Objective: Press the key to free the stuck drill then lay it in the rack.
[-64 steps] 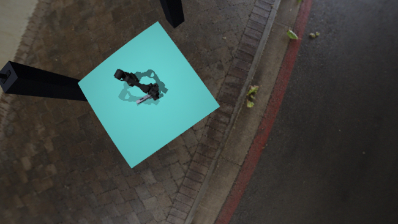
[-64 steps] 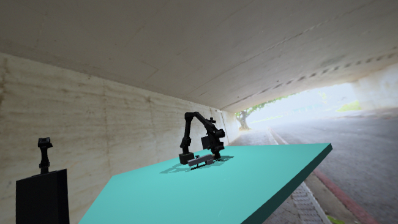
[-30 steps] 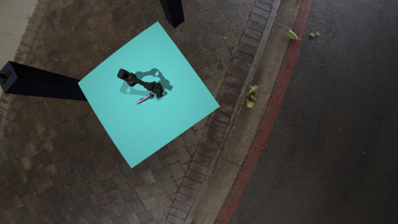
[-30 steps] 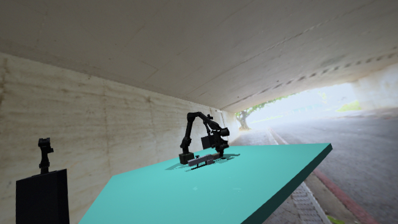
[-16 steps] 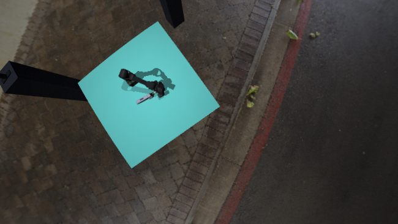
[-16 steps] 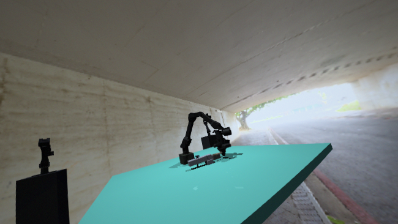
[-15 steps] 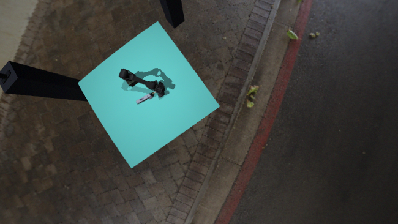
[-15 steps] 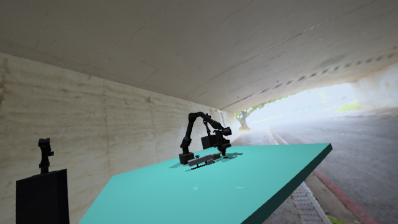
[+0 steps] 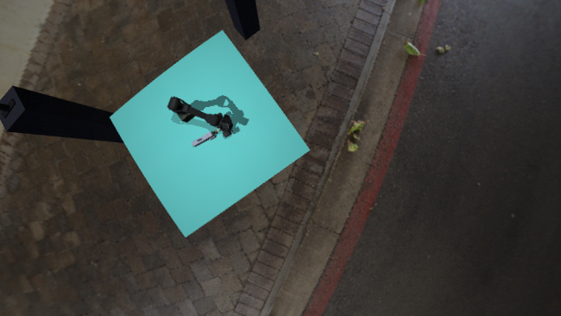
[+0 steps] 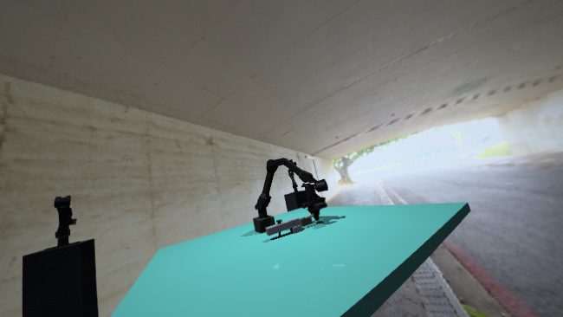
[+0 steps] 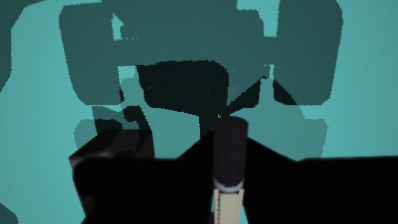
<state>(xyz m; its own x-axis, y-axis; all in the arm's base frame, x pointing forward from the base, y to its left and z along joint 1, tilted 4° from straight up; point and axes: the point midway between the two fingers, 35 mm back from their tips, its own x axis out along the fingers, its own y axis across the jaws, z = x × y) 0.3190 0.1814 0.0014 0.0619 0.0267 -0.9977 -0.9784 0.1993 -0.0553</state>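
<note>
The drill is 1 cm behind my gripper tip, 4 cm to the right of it and 3 cm above it. The rest, counted from my gripper tip: small block (8 cm behind, 2 cm to the right); long grey fixture (4 cm behind, 20 cm to the right, 2 cm above).
</note>
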